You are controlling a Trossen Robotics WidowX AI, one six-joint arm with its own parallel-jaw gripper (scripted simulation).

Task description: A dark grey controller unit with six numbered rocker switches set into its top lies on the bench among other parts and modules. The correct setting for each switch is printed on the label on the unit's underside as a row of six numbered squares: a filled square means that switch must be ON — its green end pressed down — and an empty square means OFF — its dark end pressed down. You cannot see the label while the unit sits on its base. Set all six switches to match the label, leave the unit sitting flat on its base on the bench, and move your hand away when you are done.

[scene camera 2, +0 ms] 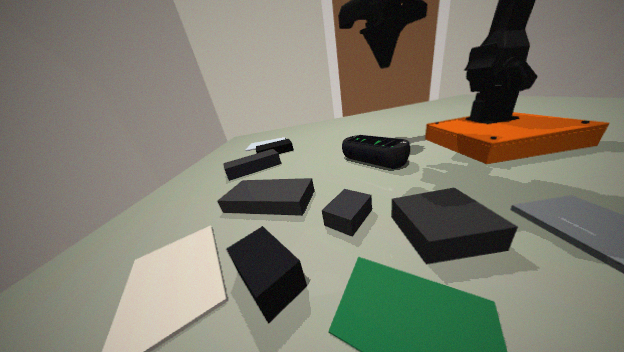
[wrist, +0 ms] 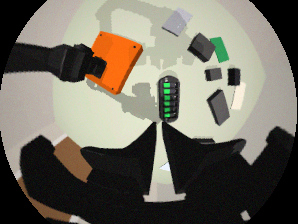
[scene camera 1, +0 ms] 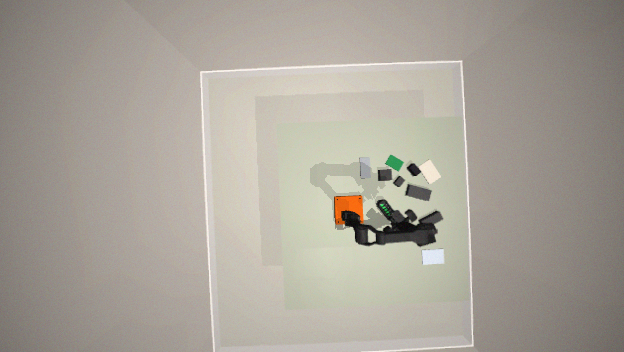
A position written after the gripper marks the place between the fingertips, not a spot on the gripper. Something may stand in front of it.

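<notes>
Shut and holding nothing, the gripper (scene camera 2: 385, 67) is also visible from the wrist, where the view takes in the gripper (wrist: 158, 124). The scene includes a green plate (scene camera 2: 379, 301) as well as a black block (scene camera 2: 274, 276).
</notes>
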